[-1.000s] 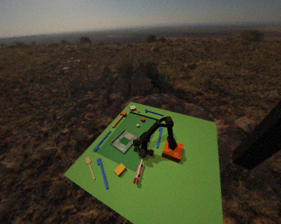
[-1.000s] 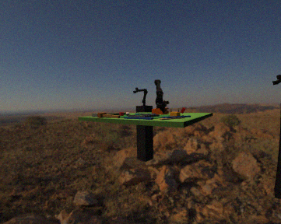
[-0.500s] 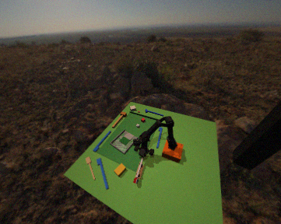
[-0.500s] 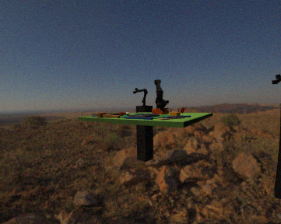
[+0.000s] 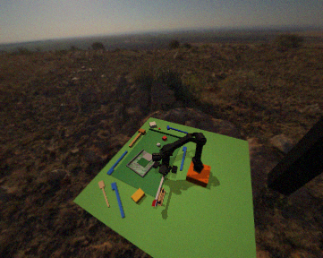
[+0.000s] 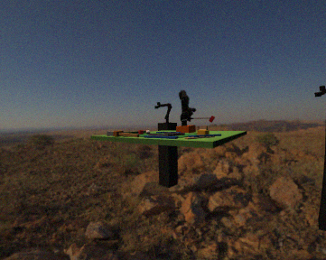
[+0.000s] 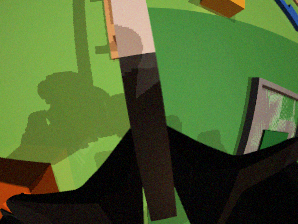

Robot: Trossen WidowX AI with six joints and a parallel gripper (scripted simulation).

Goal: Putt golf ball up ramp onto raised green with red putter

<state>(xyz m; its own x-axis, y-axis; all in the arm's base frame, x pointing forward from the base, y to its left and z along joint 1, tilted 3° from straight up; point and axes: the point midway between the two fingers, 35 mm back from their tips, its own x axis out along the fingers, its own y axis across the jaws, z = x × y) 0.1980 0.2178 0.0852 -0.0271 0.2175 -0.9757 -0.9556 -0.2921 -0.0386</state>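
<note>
The putter is 110 mm to the left of my gripper tip, 40 mm behind it and 30 mm above it. Also, from my gripper tip: white golf ball (320 mm to the right, 290 mm ahead, 100 mm below); then orange block (220 mm to the left, 110 mm ahead, 100 mm below); then red piece (440 mm to the right, 290 mm ahead, 100 mm below).
</note>
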